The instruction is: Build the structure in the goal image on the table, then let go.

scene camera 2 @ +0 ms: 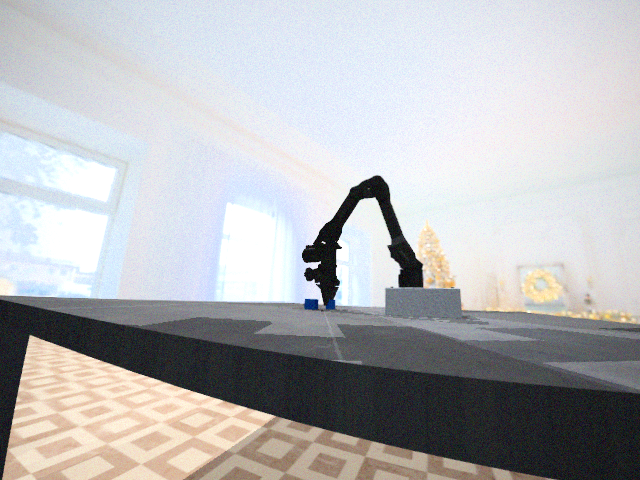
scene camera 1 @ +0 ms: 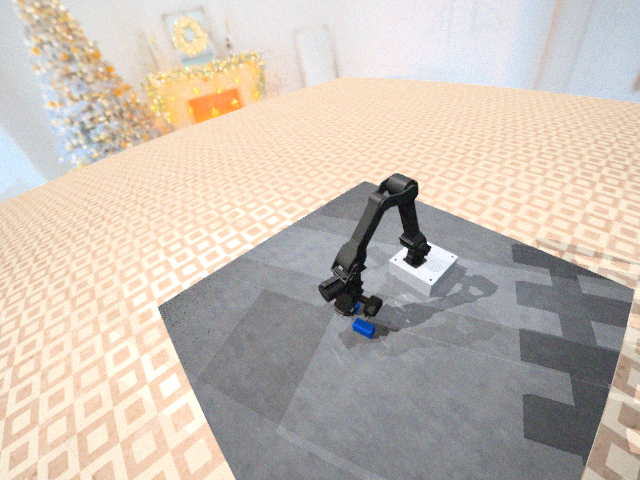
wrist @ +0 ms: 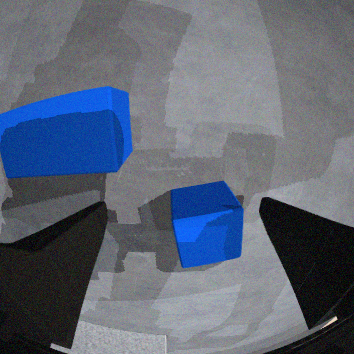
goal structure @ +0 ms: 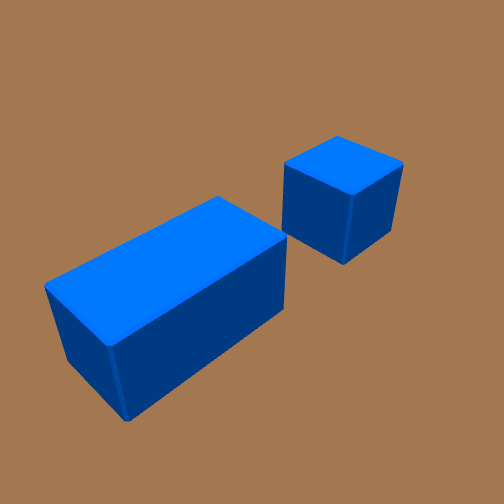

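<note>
A small blue cube stands on the dark grey table, mostly hidden by the gripper in the first scene view. A longer blue block lies apart from it, at the left in the wrist view and partly in shadow. My gripper is open and points down low over the table. In the wrist view the cube shows between the two spread fingers, nearer the right finger, with gaps on both sides. In the second scene view the fingertips reach down to about the cube's height.
The arm's white base stands on the table behind the cube, and its edge shows at the bottom of the wrist view. The long block lies just outside the left finger's tip in the wrist view.
</note>
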